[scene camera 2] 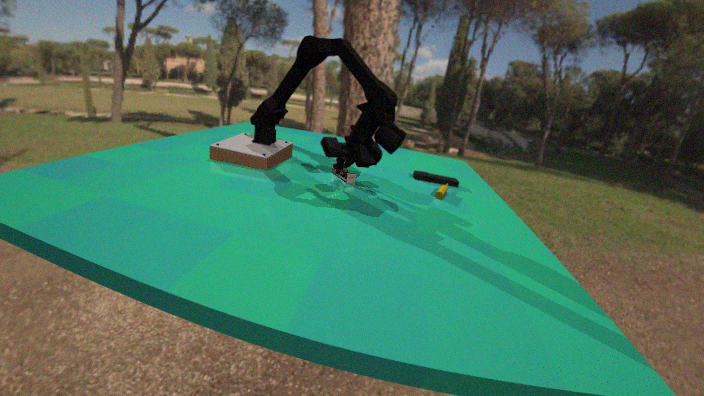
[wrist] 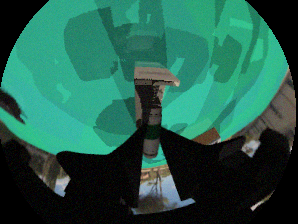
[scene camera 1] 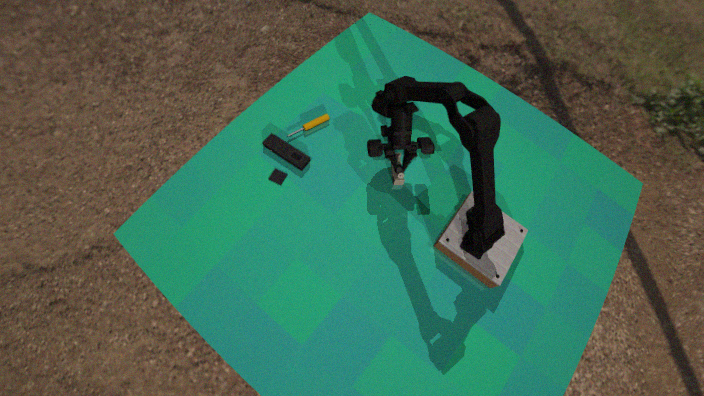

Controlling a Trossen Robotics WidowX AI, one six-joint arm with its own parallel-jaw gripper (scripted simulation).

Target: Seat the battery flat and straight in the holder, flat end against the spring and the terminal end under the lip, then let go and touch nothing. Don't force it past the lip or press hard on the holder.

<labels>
My gripper shows in scene camera 2, in the wrist view and in scene camera 1 [399,171]. One and the same spot on my gripper: [wrist: 220,170] is [scene camera 2: 347,155].
</labels>
